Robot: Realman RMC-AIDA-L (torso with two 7-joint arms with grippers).
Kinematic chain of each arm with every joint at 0, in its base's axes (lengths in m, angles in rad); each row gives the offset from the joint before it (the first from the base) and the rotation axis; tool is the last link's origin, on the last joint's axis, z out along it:
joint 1: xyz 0 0 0.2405 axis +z
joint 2: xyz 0 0 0 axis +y
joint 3: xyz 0 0 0.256 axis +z
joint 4: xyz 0 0 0 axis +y
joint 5: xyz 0 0 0.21 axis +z
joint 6: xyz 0 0 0 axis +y
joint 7: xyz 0 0 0.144 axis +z
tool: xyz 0 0 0
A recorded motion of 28 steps. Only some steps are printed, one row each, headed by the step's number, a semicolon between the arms.
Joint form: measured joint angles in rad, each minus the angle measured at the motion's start. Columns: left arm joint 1, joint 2, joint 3, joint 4, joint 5, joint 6, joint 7; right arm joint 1, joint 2, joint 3, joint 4, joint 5, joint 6, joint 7.
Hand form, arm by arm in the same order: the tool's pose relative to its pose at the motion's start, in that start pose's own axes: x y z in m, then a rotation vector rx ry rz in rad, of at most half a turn. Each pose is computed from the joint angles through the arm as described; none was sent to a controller.
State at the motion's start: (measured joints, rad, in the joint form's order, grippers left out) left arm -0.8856 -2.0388 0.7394 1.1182 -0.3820 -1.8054 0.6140; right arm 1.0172 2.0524 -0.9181 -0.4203 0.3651 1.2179 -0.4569
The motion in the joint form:
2: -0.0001 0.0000 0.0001 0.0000 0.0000 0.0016 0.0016; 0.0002 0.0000 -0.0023 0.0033 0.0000 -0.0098 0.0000
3: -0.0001 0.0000 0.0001 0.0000 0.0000 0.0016 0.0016; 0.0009 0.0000 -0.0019 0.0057 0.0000 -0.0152 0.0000
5: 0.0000 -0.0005 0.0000 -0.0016 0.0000 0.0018 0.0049; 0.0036 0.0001 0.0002 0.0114 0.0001 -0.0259 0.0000
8: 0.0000 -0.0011 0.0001 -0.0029 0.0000 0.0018 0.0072; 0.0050 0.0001 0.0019 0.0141 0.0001 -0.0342 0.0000
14: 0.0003 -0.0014 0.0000 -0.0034 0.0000 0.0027 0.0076; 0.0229 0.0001 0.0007 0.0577 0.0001 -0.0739 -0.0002
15: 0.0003 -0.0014 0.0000 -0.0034 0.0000 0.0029 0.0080; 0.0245 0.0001 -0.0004 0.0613 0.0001 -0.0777 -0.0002
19: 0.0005 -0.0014 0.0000 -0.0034 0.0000 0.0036 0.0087; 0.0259 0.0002 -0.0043 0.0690 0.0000 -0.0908 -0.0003
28: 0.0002 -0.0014 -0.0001 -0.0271 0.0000 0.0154 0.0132; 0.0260 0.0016 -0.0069 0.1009 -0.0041 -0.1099 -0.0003
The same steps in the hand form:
2: 0.0002 -0.0001 0.0000 0.0010 0.0013 0.0018; -0.0005 -0.0006 0.0006 0.0047 -0.0049 -0.0006
3: 0.0002 -0.0001 0.0000 0.0010 0.0013 0.0018; -0.0009 -0.0007 0.0010 0.0062 -0.0081 -0.0002
5: 0.0000 0.0000 0.0005 -0.0004 0.0002 0.0044; -0.0020 -0.0006 0.0015 0.0080 -0.0147 0.0007
8: -0.0002 0.0002 0.0009 -0.0017 -0.0010 0.0064; -0.0031 -0.0007 0.0018 0.0100 -0.0210 0.0015
14: -0.0002 0.0001 0.0011 -0.0018 -0.0007 0.0063; -0.0044 0.0018 0.0069 0.0168 -0.0247 -0.0013
15: -0.0002 0.0001 0.0011 -0.0017 -0.0006 0.0067; -0.0046 0.0020 0.0074 0.0183 -0.0250 -0.0023
19: -0.0002 0.0000 0.0012 -0.0013 -0.0001 0.0072; -0.0048 0.0015 0.0086 0.0243 -0.0287 -0.0039
28: -0.0014 -0.0010 0.0056 -0.0089 -0.0070 0.0033; 0.0008 0.0006 0.0148 0.0277 -0.0135 0.0024

